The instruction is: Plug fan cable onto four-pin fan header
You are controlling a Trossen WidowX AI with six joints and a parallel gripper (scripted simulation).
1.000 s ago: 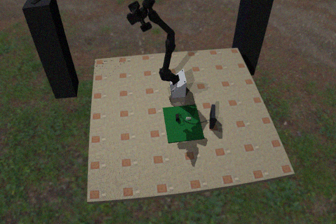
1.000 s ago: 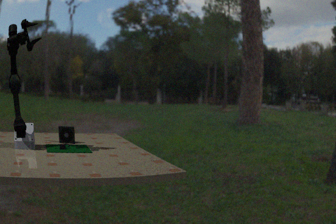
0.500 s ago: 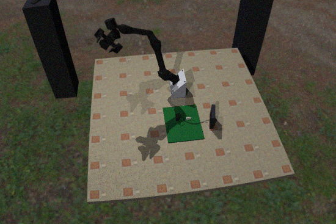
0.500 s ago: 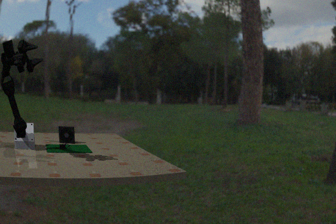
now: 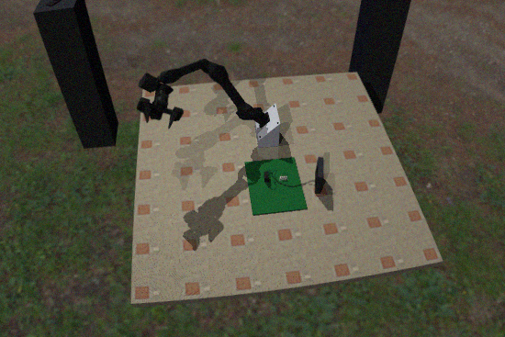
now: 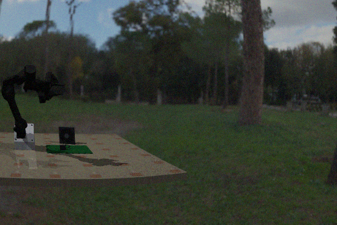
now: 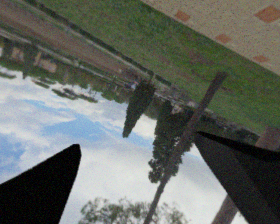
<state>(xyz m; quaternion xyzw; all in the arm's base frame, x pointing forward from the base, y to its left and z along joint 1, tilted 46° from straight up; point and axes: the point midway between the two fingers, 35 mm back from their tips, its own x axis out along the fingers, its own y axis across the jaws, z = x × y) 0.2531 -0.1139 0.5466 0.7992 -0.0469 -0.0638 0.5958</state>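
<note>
My gripper tip is now 44 cm to the right of the dark plug, 37 cm above it and 1 cm short of it. Also, from my gripper tip: black fan (66 cm to the left, 34 cm below, 7 cm ahead); then green board (47 cm to the left, 41 cm below, 5 cm ahead).
</note>
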